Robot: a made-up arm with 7 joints. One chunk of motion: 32 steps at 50 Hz.
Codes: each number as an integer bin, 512 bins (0 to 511) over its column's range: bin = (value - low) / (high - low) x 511, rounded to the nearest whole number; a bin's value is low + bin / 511 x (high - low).
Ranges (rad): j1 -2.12..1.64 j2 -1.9..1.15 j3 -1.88..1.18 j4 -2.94..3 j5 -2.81..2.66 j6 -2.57..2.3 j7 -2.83..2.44
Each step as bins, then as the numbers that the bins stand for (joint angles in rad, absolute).
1 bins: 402 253 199 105 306 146 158
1 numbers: 0.8380 -0.3899 -0.6883 -1.7195 0.4656 -1.1786 -1.2005
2 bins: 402 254 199 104 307 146 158
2 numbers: 0.8380 -0.3840 -0.6883 -1.7311 0.4763 -1.1786 -1.2005
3 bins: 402 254 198 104 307 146 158
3 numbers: 0.8380 -0.3840 -0.6943 -1.7311 0.4763 -1.1786 -1.2005
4 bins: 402 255 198 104 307 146 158
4 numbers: 0.8380 -0.3780 -0.6943 -1.7311 0.4763 -1.1786 -1.2005
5 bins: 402 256 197 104 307 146 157
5 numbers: 0.8380 -0.3720 -0.7003 -1.7311 0.4763 -1.1786 -1.2108
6 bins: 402 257 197 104 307 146 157
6 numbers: 0.8380 -0.3660 -0.7003 -1.7311 0.4763 -1.1786 -1.2108
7 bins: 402 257 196 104 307 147 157
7 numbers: 0.8380 -0.3660 -0.7063 -1.7311 0.4763 -1.1690 -1.2108
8 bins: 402 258 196 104 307 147 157
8 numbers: 0.8380 -0.3601 -0.7063 -1.7311 0.4763 -1.1690 -1.2108
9 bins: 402 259 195 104 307 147 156
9 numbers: 0.8380 -0.3541 -0.7123 -1.7311 0.4763 -1.1690 -1.2212
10 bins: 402 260 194 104 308 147 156
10 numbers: 0.8380 -0.3481 -0.7183 -1.7311 0.4870 -1.1690 -1.2212
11 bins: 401 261 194 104 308 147 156
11 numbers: 0.8306 -0.3422 -0.7183 -1.7311 0.4870 -1.1690 -1.2212
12 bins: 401 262 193 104 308 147 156
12 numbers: 0.8306 -0.3362 -0.7243 -1.7311 0.4870 -1.1690 -1.2212
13 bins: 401 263 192 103 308 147 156
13 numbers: 0.8306 -0.3302 -0.7303 -1.7427 0.4870 -1.1690 -1.2212
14 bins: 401 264 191 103 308 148 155
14 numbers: 0.8306 -0.3243 -0.7362 -1.7427 0.4870 -1.1595 -1.2315
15 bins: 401 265 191 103 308 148 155
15 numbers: 0.8306 -0.3183 -0.7362 -1.7427 0.4870 -1.1595 -1.2315
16 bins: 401 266 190 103 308 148 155
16 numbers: 0.8306 -0.3123 -0.7422 -1.7427 0.4870 -1.1595 -1.2315
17 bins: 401 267 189 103 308 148 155
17 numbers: 0.8306 -0.3064 -0.7482 -1.7427 0.4870 -1.1595 -1.2315
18 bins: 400 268 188 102 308 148 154
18 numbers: 0.8232 -0.3004 -0.7542 -1.7543 0.4870 -1.1595 -1.2418
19 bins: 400 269 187 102 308 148 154
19 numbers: 0.8232 -0.2944 -0.7602 -1.7543 0.4870 -1.1595 -1.2418
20 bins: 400 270 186 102 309 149 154
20 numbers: 0.8232 -0.2885 -0.7662 -1.7543 0.4977 -1.1500 -1.2418
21 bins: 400 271 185 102 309 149 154
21 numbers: 0.8232 -0.2825 -0.7722 -1.7543 0.4977 -1.1500 -1.2418
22 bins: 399 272 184 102 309 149 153
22 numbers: 0.8159 -0.2765 -0.7782 -1.7543 0.4977 -1.1500 -1.2521
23 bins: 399 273 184 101 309 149 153
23 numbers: 0.8159 -0.2705 -0.7782 -1.7659 0.4977 -1.1500 -1.2521
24 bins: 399 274 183 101 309 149 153
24 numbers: 0.8159 -0.2646 -0.7841 -1.7659 0.4977 -1.1500 -1.2521
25 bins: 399 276 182 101 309 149 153
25 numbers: 0.8159 -0.2526 -0.7901 -1.7659 0.4977 -1.1500 -1.2521
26 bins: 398 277 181 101 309 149 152
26 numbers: 0.8085 -0.2467 -0.7961 -1.7659 0.4977 -1.1500 -1.2624
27 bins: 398 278 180 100 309 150 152
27 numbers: 0.8085 -0.2407 -0.8021 -1.7776 0.4977 -1.1405 -1.2624
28 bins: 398 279 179 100 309 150 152
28 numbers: 0.8085 -0.2347 -0.8081 -1.7776 0.4977 -1.1405 -1.2624
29 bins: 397 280 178 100 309 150 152
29 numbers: 0.8012 -0.2288 -0.8141 -1.7776 0.4977 -1.1405 -1.2624
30 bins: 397 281 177 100 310 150 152
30 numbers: 0.8012 -0.2228 -0.8201 -1.7776 0.5084 -1.1405 -1.2624
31 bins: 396 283 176 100 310 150 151
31 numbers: 0.7938 -0.2109 -0.8261 -1.7776 0.5084 -1.1405 -1.2727
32 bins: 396 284 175 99 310 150 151
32 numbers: 0.7938 -0.2049 -0.8321 -1.7892 0.5084 -1.1405 -1.2727
